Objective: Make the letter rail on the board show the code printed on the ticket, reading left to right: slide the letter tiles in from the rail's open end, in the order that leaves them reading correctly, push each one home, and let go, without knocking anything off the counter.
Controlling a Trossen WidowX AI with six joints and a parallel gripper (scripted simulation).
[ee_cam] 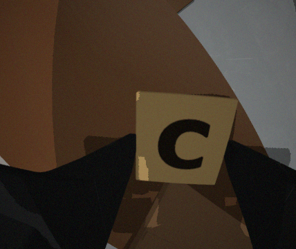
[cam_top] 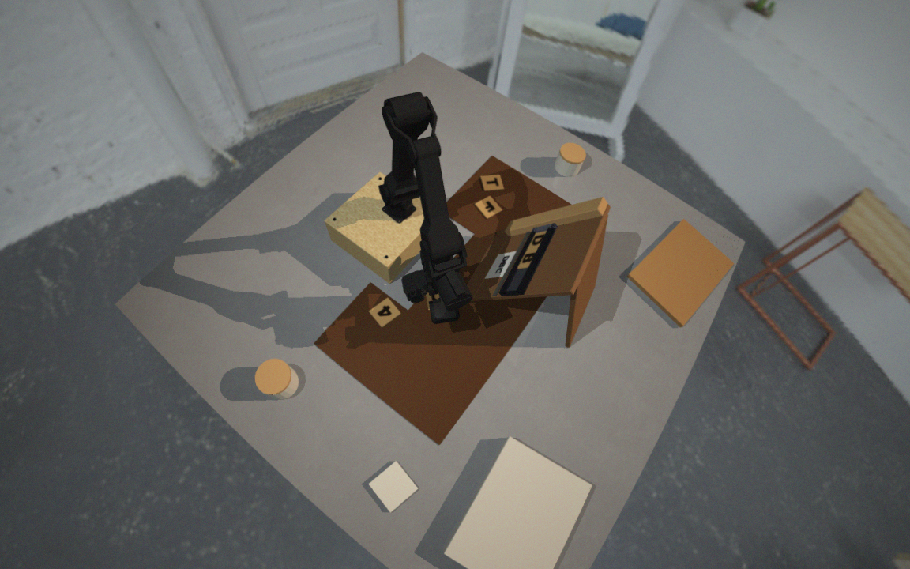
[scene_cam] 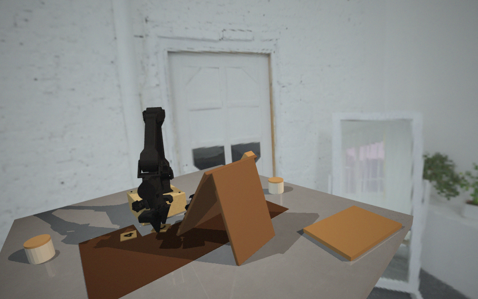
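My gripper tip is now 100 mm to the right of the brown mat, 30 mm above it and 20 mm past it. Also, from my gripper tip: tile marked 4: 110 mm to the right, 80 mm behind, 30 mm below; then white ticket: 150 mm to the left, 70 mm ahead, 50 mm above; then C tile: right at my gripper tip.
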